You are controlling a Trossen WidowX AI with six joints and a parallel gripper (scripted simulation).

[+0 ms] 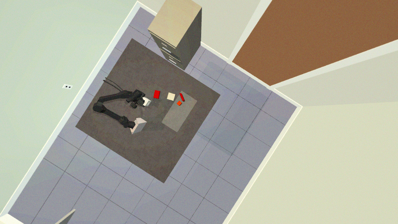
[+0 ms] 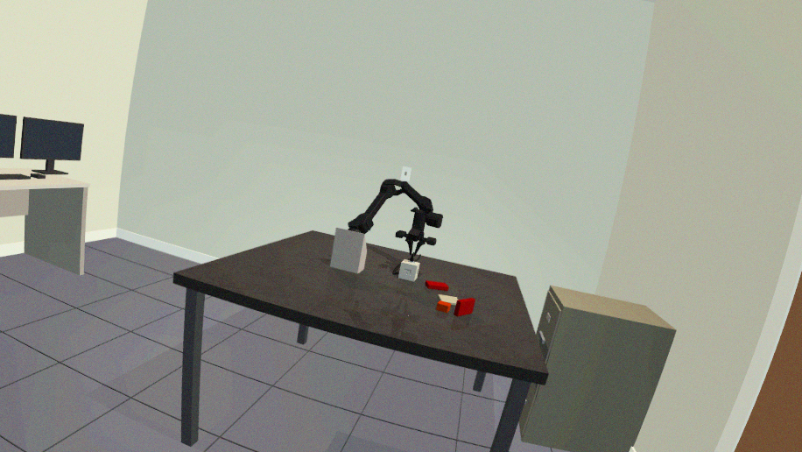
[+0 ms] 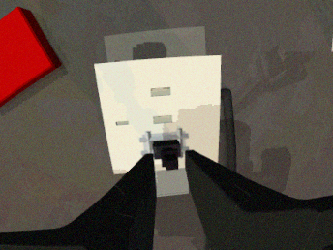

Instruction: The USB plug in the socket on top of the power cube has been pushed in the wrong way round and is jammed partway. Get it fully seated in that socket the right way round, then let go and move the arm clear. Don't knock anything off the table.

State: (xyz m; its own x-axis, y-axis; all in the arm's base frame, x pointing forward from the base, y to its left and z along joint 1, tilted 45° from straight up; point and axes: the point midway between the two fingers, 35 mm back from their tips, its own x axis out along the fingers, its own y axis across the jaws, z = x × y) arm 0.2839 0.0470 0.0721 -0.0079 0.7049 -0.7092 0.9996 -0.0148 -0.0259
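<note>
Right now my gripper tip is 2 cm above the dark USB plug. From my gripper tip the other things lie so: small orange block 21 cm ahead, 35 cm to the right, 9 cm below; then grey framed socket 1 cm to the left, 4 cm below; then cream block 22 cm ahead, 22 cm to the right, 10 cm below.
</note>
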